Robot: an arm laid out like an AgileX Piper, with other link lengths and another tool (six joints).
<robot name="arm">
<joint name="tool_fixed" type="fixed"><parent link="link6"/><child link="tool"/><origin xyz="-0.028 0.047 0.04" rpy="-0.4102 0 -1.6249"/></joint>
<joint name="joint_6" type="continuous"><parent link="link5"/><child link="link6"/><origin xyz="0 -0.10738 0" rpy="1.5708 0 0"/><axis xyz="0 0 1"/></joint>
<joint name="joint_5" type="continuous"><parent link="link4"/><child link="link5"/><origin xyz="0 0 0" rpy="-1.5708 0 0"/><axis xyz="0 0 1"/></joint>
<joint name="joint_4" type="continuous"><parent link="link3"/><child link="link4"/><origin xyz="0.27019 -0.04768 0" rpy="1.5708 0 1.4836"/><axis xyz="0 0 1"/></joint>
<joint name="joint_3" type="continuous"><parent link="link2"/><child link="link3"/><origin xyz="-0.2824 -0.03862 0"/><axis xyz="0 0 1"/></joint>
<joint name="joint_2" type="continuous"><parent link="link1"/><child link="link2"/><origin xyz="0 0 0" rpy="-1.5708 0 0"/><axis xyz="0 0 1"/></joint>
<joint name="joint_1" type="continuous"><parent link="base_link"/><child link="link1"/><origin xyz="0 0 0.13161"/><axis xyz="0 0 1"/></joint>
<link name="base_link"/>
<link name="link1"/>
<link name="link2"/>
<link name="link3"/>
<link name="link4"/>
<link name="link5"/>
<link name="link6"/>
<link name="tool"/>
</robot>
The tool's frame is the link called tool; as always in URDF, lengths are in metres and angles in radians. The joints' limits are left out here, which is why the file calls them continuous.
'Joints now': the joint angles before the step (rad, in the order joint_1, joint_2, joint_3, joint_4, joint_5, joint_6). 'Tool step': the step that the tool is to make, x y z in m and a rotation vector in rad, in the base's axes. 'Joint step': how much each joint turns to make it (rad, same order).
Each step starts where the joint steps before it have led.
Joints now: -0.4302, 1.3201, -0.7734, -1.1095, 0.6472, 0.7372
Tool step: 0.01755, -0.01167, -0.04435, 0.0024, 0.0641, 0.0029
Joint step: -0.0046, 0.1622, 0.0000, -0.1593, -0.0326, 0.1661
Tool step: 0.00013, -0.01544, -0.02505, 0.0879, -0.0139, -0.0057
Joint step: -0.0864, 0.0767, 0.0000, -0.0024, -0.1247, 0.0231
